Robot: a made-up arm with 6 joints.
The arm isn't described. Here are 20 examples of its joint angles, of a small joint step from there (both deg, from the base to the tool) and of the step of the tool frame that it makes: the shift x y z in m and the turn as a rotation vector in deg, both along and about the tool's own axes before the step.
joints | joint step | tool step
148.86 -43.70 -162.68 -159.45 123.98 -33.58 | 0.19 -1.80 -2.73 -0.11 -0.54 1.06 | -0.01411 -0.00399 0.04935 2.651 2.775 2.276
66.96 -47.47 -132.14 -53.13 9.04 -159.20 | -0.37 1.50 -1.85 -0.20 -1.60 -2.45 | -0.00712 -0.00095 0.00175 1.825 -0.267 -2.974
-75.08 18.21 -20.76 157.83 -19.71 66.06 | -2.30 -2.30 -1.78 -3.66 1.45 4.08 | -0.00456 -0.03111 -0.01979 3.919 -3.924 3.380
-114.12 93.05 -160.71 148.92 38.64 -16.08 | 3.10 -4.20 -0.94 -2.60 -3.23 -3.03 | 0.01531 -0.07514 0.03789 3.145 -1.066 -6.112
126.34 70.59 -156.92 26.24 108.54 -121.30 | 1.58 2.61 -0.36 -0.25 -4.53 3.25 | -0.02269 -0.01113 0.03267 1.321 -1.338 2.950
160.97 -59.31 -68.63 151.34 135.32 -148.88 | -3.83 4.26 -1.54 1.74 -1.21 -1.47 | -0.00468 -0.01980 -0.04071 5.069 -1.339 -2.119
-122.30 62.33 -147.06 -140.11 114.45 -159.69 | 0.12 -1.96 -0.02 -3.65 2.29 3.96 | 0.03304 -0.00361 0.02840 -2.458 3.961 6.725
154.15 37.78 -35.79 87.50 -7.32 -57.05 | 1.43 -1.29 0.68 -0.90 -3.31 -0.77 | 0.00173 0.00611 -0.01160 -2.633 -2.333 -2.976
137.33 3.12 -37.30 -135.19 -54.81 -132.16 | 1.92 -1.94 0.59 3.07 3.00 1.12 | 0.00783 -0.01759 0.00420 -0.412 3.830 0.622
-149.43 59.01 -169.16 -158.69 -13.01 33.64 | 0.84 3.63 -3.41 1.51 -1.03 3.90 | 0.01469 0.02436 0.00596 -1.857 0.036 5.496
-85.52 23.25 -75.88 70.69 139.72 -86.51 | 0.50 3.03 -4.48 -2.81 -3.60 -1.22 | -0.01804 0.00721 -0.01930 3.004 -3.892 0.084
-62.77 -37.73 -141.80 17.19 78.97 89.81 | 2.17 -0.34 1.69 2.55 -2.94 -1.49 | 0.00391 0.00615 0.00501 4.496 1.718 -0.090
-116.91 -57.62 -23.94 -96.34 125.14 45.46 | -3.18 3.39 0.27 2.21 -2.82 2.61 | 0.02807 -0.00002 -0.00040 0.068 0.112 -2.199
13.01 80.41 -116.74 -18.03 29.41 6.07 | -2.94 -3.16 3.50 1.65 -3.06 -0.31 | -0.03880 -0.00716 -0.01282 -2.157 0.732 3.975
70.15 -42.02 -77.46 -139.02 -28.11 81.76 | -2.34 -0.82 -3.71 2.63 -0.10 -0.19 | -0.03317 0.02223 -0.02914 -1.361 -4.838 0.298
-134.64 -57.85 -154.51 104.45 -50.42 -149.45 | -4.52 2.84 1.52 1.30 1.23 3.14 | 0.06913 0.00271 -0.01345 -1.350 2.151 -2.210
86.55 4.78 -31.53 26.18 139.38 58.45 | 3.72 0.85 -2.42 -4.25 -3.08 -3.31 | 0.01053 -0.00992 -0.00661 -7.695 -0.487 0.807
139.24 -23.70 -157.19 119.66 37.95 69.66 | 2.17 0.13 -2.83 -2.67 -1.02 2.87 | 0.00538 -0.02808 -0.00493 1.587 0.347 1.003
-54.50 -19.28 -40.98 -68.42 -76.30 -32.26 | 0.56 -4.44 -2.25 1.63 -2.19 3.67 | -0.05726 0.02856 0.00064 -3.139 -4.921 -1.883
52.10 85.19 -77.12 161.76 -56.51 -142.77 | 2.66 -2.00 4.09 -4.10 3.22 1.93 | -0.00276 -0.01010 0.00560 -4.156 -3.489 -2.208
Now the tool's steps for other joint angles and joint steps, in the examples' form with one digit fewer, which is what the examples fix.
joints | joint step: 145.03 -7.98 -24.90 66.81 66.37 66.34 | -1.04 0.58 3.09 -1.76 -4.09 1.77
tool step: -0.0015 0.0371 0.0076 -3.34 1.94 4.61
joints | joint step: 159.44 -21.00 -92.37 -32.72 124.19 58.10 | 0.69 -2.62 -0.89 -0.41 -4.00 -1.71
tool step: -0.0253 0.0020 -0.0140 -3.40 6.47 -0.47
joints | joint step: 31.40 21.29 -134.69 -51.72 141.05 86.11 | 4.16 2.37 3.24 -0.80 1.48 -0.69
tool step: 0.0147 -0.0643 -0.0114 -4.80 -2.21 -5.43
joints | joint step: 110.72 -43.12 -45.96 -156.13 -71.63 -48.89 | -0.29 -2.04 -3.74 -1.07 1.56 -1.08
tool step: -0.0077 -0.0096 -0.0371 4.27 5.54 -3.34
